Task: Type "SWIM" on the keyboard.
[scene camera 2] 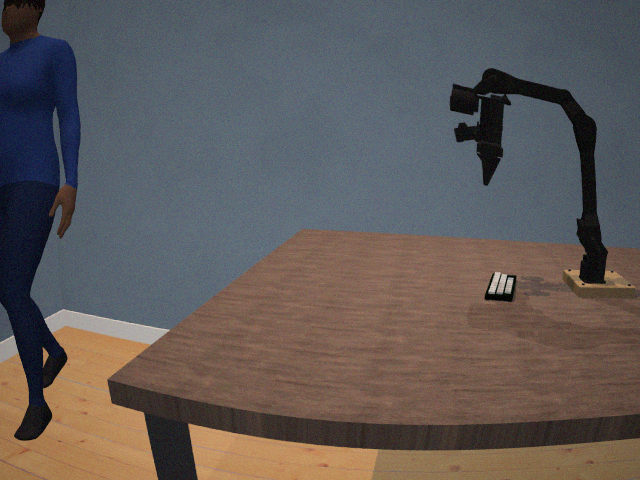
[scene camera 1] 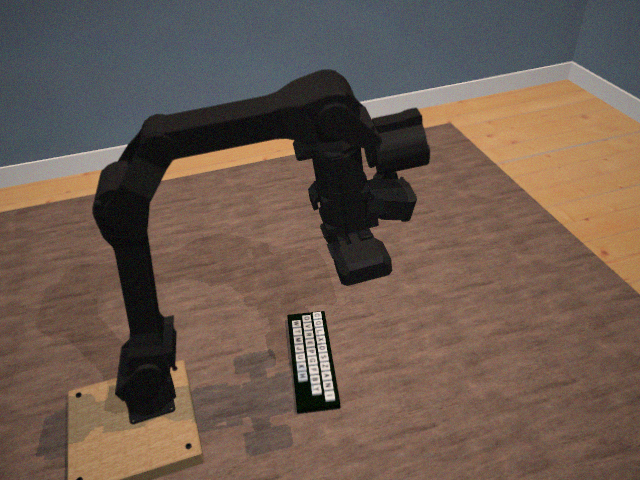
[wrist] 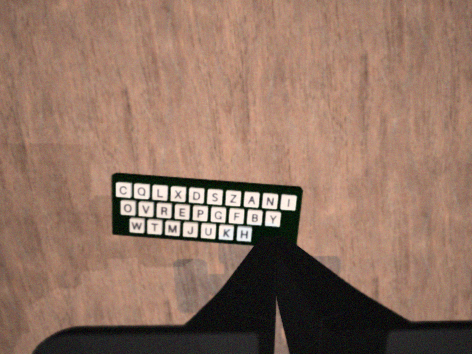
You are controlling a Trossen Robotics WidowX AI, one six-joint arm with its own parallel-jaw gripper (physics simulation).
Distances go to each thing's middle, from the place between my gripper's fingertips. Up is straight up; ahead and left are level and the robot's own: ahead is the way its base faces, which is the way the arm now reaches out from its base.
Labels:
Now: hand 5 cm past the keyboard (scene camera 1: 315, 383), 6 cm to the right of it and 22 cm above it.

